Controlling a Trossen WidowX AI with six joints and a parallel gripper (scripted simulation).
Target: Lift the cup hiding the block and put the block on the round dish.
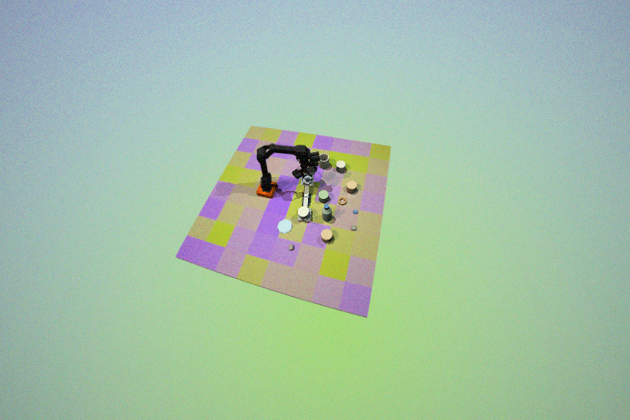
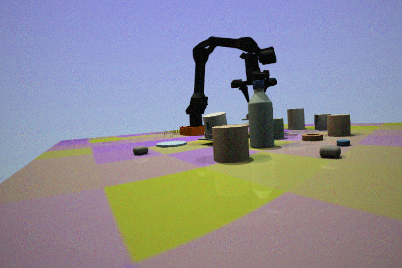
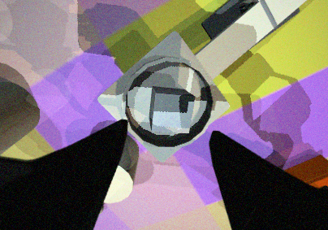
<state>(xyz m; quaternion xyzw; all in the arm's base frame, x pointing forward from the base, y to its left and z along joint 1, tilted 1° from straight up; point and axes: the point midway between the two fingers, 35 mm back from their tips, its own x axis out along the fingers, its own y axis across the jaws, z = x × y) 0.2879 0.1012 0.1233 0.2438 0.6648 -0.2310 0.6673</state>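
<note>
My gripper tip is 4 cm above the block. Round my gripper tip: pale blue round dish 35 cm to the right, 12 cm below, 8 cm behind; grey bottle 24 cm to the right, 19 cm ahead, 1 cm below; balance 12 cm to the right, 9 cm below, 2 cm ahead.
</note>
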